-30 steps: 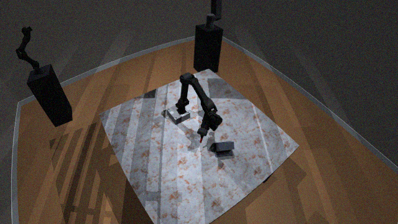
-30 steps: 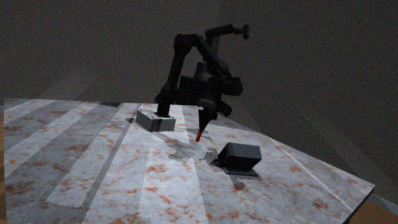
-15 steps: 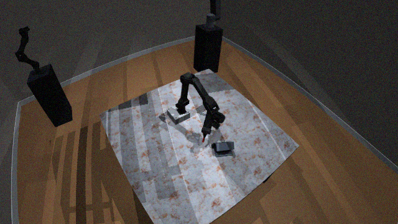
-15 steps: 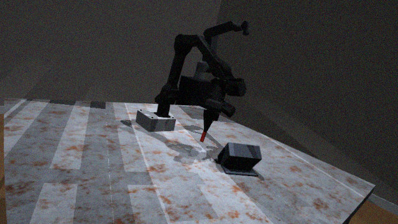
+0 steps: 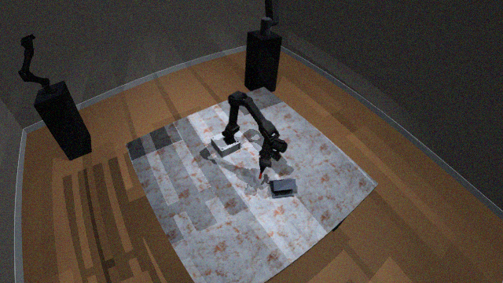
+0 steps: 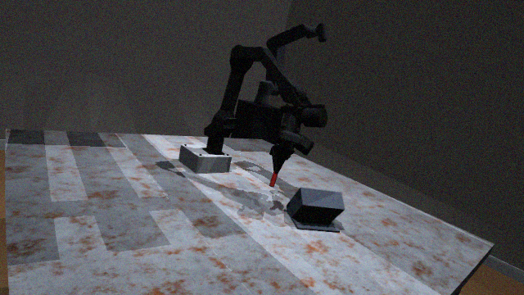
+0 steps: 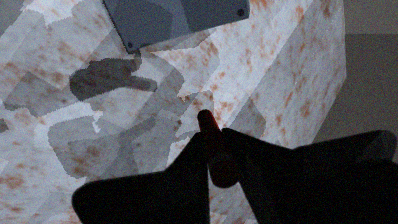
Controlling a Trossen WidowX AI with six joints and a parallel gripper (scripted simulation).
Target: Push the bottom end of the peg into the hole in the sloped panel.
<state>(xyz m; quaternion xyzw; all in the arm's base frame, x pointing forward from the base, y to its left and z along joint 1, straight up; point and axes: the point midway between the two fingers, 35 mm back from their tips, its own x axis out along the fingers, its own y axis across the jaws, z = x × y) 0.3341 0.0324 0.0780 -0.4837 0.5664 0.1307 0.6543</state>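
Right now my gripper tip is 10 cm short of the dark sloped panel, 9 cm to the right of it and 7 cm above it. Round my gripper tip: red round peg (1 cm to the left, 1 cm behind, 1 cm above).
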